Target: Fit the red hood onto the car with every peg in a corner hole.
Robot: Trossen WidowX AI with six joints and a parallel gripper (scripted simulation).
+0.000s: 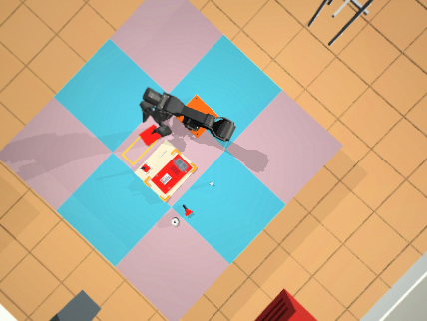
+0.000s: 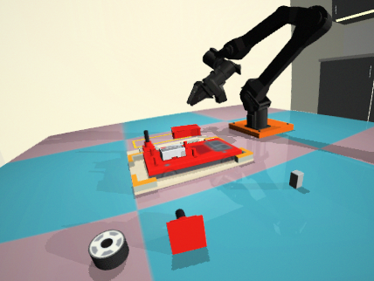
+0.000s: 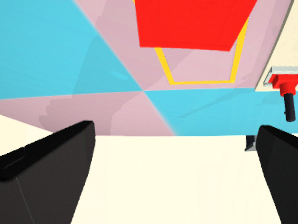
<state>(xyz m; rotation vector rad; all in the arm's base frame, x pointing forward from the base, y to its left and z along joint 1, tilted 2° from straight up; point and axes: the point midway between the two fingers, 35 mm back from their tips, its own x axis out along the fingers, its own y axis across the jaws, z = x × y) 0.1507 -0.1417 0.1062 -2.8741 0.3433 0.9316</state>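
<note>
My gripper tip is now 20 mm short of the red hood, 10 mm to the right of it and 90 mm above it. The rest, counted from my gripper tip: grey engine block (150 mm ahead, 230 mm to the left, 80 mm below); then black-and-white wheel (290 mm ahead, 410 mm to the left, 90 mm below).
</note>
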